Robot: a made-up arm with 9 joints. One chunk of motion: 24 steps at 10 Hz.
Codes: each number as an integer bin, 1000 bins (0 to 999) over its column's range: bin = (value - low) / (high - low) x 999, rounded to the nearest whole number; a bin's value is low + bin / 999 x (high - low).
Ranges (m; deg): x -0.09..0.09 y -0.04..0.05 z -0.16..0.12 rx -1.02..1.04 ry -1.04..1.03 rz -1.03..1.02
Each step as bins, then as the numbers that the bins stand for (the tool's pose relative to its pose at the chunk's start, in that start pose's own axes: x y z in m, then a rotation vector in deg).
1 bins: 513 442 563 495 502 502
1 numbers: 0.0024 -0.0002 -0.0022 0.00 0.00 0.00
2 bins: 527 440 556 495 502 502
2 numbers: 0.0050 -0.0004 -0.0042 0.00 0.00 0.00
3 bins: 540 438 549 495 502 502
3 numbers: 0.0073 -0.0005 -0.0061 0.00 0.00 0.00
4 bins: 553 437 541 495 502 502
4 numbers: 0.0096 -0.0006 -0.0084 0.00 0.00 0.00
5 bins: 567 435 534 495 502 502
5 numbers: 0.0122 -0.0008 -0.0103 0.00 0.00 0.00
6 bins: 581 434 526 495 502 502
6 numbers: 0.0147 -0.0009 -0.0126 0.00 0.00 0.00
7 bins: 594 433 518 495 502 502
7 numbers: 0.0170 -0.0010 -0.0148 0.00 0.00 0.00
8 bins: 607 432 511 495 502 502
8 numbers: 0.0194 -0.0011 -0.0168 0.00 0.00 0.00
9 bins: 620 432 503 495 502 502
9 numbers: 0.0217 -0.0011 -0.0190 0.00 0.00 0.00
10 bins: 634 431 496 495 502 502
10 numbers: 0.0242 -0.0012 -0.0210 0.00 0.00 0.00
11 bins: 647 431 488 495 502 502
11 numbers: 0.0266 -0.0012 -0.0232 0.00 0.00 0.00
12 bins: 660 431 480 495 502 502
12 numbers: 0.0289 -0.0012 -0.0255 0.00 0.00 0.00
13 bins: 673 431 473 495 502 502
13 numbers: 0.0313 -0.0012 -0.0274 0.00 0.00 0.00
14 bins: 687 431 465 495 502 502
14 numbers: 0.0338 -0.0012 -0.0297 0.00 0.00 0.00
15 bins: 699 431 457 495 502 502
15 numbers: 0.0359 -0.0012 -0.0319 0.00 0.00 0.00
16 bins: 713 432 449 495 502 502
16 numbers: 0.0385 -0.0011 -0.0342 0.00 0.00 0.00
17 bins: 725 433 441 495 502 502
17 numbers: 0.0406 -0.0010 -0.0364 0.00 0.00 0.00
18 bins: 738 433 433 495 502 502
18 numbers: 0.0430 -0.0010 -0.0386 0.00 0.00 0.00
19 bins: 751 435 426 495 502 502
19 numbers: 0.0453 -0.0008 -0.0406 0.00 0.00 0.00
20 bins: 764 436 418 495 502 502
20 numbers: 0.0477 -0.0007 -0.0428 0.00 0.00 0.00
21 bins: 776 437 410 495 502 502
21 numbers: 0.0498 -0.0006 -0.0451 0.00 0.00 0.00
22 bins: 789 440 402 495 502 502
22 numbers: 0.0522 -0.0004 -0.0473 0.00 0.00 0.00
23 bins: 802 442 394 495 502 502
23 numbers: 0.0545 -0.0002 -0.0496 0.00 0.00 0.00
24 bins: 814 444 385 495 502 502
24 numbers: 0.0567 0.0000 -0.0521 0.00 0.00 0.00
